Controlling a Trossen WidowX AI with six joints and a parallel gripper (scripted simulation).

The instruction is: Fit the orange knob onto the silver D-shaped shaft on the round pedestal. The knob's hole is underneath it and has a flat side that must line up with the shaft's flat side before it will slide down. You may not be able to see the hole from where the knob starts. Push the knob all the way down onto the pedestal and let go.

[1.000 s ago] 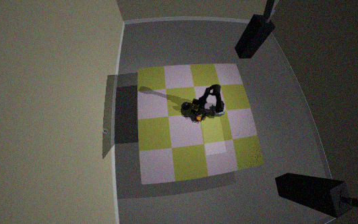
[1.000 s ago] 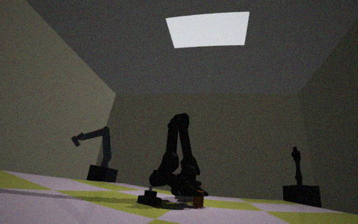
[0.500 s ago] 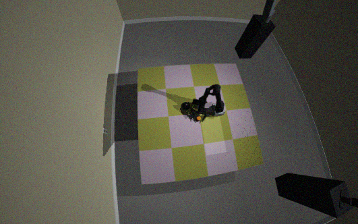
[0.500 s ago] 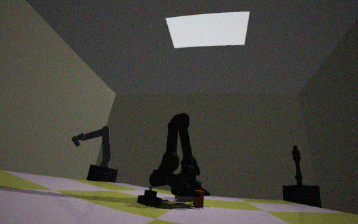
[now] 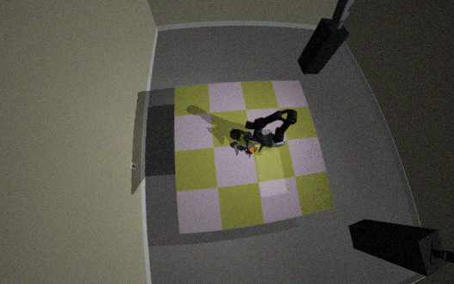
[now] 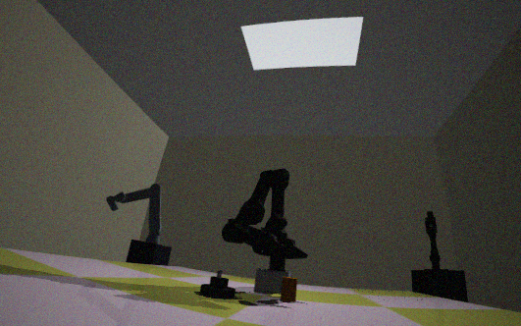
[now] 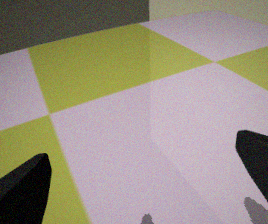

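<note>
The orange knob is 8 cm below my gripper tip, 3 cm to the right of it and 1 cm behind it. Also, from my gripper tip: round dark pedestal: 19 cm to the right, 9 cm below, 8 cm ahead.
</note>
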